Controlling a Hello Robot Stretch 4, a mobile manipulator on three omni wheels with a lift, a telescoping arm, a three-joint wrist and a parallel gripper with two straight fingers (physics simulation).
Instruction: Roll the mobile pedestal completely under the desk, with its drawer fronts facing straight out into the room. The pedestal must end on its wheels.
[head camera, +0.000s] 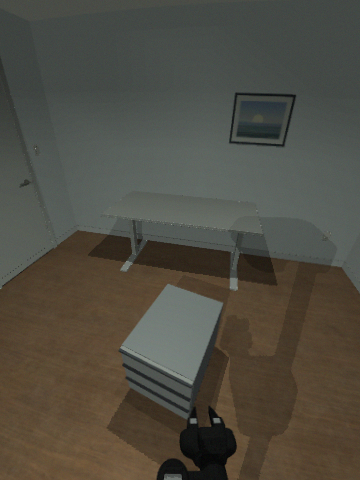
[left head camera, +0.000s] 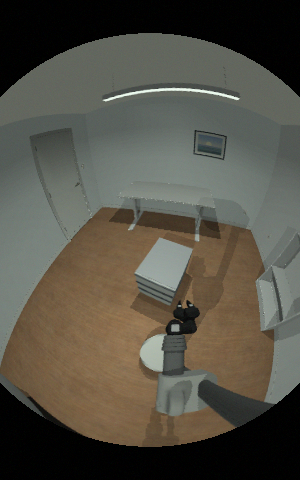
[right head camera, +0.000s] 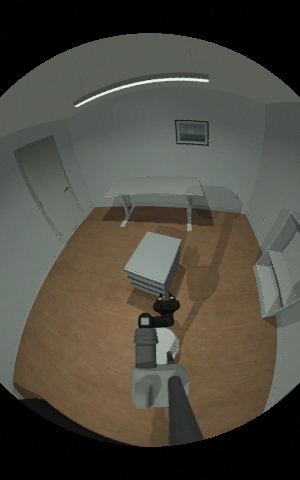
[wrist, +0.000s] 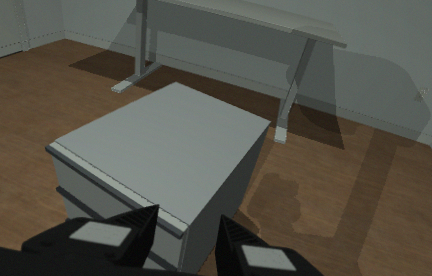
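The pale grey pedestal (head camera: 172, 332) (left head camera: 164, 260) (right head camera: 154, 254) (wrist: 162, 145) stands upright in front of the desk, outside it. Its drawer fronts face the near side, turned somewhat left of straight. Its wheels are hidden. The desk (head camera: 185, 210) (left head camera: 167, 192) (right head camera: 155, 186) (wrist: 280, 21) stands along the back wall on two legs with long feet. My gripper (head camera: 202, 409) (left head camera: 185, 303) (right head camera: 166, 296) (wrist: 187, 228) is open and empty, near the pedestal's front right corner. In the wrist view that corner shows beyond and between the fingers; whether they touch it I cannot tell.
My round white base (left head camera: 152, 352) (right head camera: 167, 345) is on the wooden floor behind the gripper. A white shelf unit (left head camera: 270, 300) (right head camera: 268, 287) is at the right wall. A door (head camera: 17, 200) (left head camera: 60, 175) is at the left. The desk's feet reach forward toward the pedestal.
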